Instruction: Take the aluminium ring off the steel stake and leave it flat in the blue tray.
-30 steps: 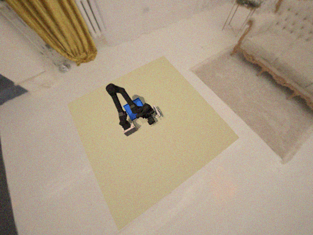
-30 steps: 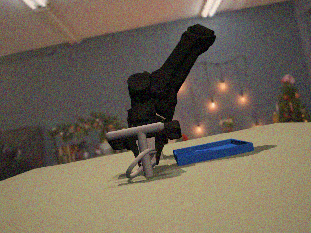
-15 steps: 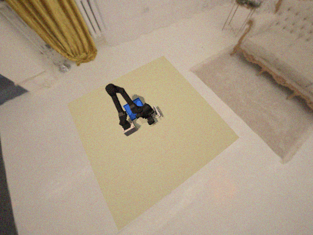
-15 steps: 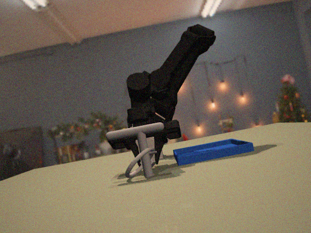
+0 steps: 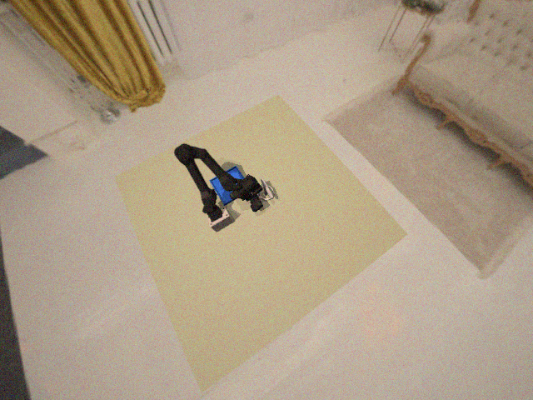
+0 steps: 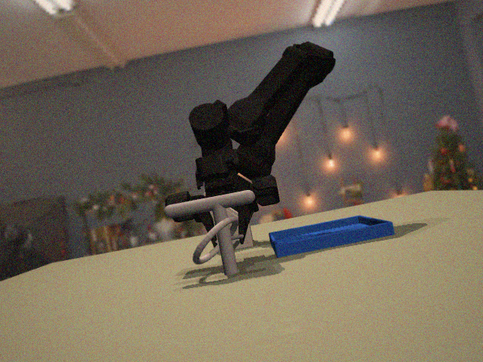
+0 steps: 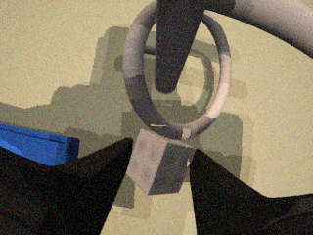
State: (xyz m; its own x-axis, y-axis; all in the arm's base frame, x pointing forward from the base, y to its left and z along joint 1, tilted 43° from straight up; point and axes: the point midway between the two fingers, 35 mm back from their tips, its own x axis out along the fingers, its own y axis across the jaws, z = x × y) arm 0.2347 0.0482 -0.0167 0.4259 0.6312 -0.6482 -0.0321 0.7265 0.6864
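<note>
My gripper tip is 4 cm short of the aluminium ring, 2 cm below it and 1 cm to the left of it. Also, from my gripper tip: blue tray (16 cm to the left, 11 cm behind, 2 cm below).
</note>
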